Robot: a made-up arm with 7 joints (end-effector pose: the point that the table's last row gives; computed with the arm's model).
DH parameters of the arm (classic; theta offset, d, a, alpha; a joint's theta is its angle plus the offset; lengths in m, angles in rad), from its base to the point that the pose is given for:
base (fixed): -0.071 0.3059 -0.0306 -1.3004
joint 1: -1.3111 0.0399 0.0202 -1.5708
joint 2: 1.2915 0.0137 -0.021 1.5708
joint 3: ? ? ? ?
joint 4: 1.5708 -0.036 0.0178 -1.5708
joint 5: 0 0.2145 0.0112 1.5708
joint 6: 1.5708 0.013 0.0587 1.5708
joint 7: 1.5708 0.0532 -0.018 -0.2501
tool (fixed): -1.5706 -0.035 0 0
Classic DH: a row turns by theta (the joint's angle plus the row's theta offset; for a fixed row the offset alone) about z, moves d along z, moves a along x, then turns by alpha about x.
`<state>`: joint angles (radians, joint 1 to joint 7).
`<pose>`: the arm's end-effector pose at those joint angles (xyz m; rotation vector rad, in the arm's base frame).
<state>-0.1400 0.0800 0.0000 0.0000 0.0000 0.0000 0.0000</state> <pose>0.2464 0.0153 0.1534 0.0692 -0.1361 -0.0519</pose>
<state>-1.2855 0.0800 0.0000 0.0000 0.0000 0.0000 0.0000</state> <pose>0.2201 -0.0745 0.4832 -0.0091 -1.2492 -0.3122</pose>
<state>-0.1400 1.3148 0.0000 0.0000 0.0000 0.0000 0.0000</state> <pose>0.2627 0.1624 0.2447 1.2854 -0.1402 -0.2709</pose>
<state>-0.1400 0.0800 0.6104 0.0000 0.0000 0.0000 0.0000</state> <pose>0.2278 0.1826 0.1686 0.1772 -0.1560 0.5492</pose>
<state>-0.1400 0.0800 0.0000 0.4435 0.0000 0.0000 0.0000</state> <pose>0.2259 0.0253 0.0297 0.0792 0.3071 -0.0355</pose>
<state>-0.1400 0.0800 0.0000 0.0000 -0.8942 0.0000 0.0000</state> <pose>0.2468 0.0414 0.1478 -0.8101 -0.1112 0.1128</pose>
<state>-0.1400 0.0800 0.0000 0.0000 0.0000 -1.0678 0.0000</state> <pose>0.2005 0.0135 0.2079 0.0350 -1.2032 -0.0848</pose>
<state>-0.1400 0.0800 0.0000 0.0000 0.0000 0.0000 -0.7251</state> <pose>0.2324 0.0146 0.1549 -0.0653 -0.1013 -0.7643</pose>
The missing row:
joint 3: -1.5708 -0.1971 0.0036 1.5708
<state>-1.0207 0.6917 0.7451 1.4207 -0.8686 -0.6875 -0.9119</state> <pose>0.2795 0.3108 0.1999 -0.3513 -0.9906 0.3160</pose>
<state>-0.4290 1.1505 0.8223 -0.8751 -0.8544 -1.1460 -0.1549</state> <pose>0.0108 0.0500 0.4388 0.4856 -2.6092 -0.8988</pose>
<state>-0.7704 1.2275 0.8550 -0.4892 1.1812 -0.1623 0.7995</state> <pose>0.1067 0.0768 0.5545 -1.7884 1.8450 -1.3811</pose>
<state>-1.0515 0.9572 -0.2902 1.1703 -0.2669 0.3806 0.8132</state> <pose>0.3410 0.3063 0.2234 0.9637 0.2359 1.2043</pose>
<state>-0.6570 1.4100 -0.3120 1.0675 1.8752 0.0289 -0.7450</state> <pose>0.1973 0.4141 0.2484 2.1863 2.2164 -0.3741</pose>
